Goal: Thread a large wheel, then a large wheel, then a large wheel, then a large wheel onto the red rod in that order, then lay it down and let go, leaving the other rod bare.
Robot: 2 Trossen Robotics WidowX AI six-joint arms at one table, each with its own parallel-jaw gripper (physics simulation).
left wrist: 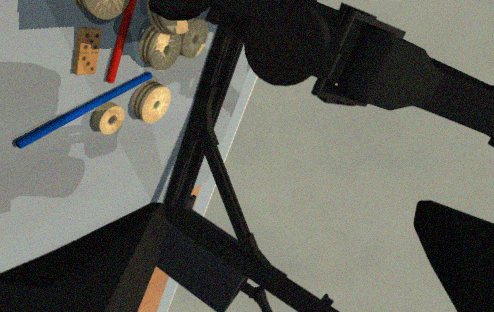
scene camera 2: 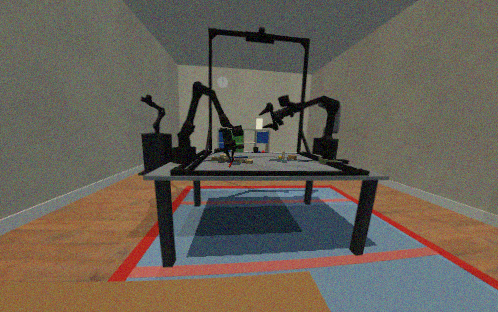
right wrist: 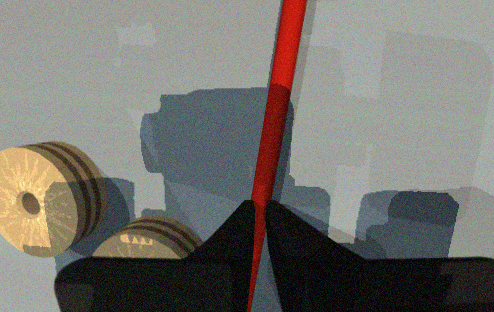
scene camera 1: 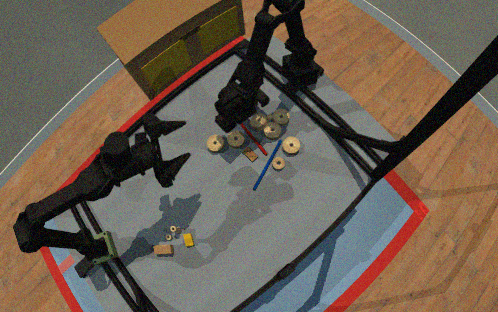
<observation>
My left gripper is open, with nothing in its grasp. My right gripper grips a red rod, which still rests on the table. On the table rests a blue rod.
My left gripper also shows in the left wrist view. My right gripper also shows in the right wrist view.
</observation>
